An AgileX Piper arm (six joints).
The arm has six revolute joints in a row. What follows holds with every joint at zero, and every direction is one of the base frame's.
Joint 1 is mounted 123 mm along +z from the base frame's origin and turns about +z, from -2.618 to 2.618 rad.
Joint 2 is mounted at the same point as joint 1 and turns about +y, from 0 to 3.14 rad.
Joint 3 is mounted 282.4 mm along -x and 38.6 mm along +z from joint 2 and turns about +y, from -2.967 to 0 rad.
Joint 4 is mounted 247.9 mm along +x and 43.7 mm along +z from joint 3 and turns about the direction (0.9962, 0, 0.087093), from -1.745 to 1.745 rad.
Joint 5 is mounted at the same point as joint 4 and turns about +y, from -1.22 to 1.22 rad.
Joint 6 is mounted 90.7 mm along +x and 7.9 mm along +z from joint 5 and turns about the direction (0.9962, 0, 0.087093), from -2.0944 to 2.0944 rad.
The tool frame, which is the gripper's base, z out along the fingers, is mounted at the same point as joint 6; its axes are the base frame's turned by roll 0, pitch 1.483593 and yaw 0 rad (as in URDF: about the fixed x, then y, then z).
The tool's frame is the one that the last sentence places.
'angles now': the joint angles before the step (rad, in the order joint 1, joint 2, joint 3, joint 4, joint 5, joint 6). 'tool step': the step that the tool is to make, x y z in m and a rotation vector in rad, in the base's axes. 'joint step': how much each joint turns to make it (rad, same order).
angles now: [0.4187, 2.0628, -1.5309, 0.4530, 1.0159, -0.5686]
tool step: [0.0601, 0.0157, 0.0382, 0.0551, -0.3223, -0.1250]
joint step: [0.0000, 0.0872, -0.2809, -0.0961, -0.1706, 0.1048]
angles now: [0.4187, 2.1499, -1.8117, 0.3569, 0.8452, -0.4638]
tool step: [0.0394, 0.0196, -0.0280, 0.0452, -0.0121, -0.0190]
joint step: [-0.0001, 0.2032, -0.2511, 0.0255, 0.0135, 0.0216]
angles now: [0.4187, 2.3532, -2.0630, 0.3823, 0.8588, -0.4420]
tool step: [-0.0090, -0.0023, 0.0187, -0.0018, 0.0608, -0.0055]
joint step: [0.0001, -0.0350, -0.0156, -0.0082, 0.0989, 0.0518]
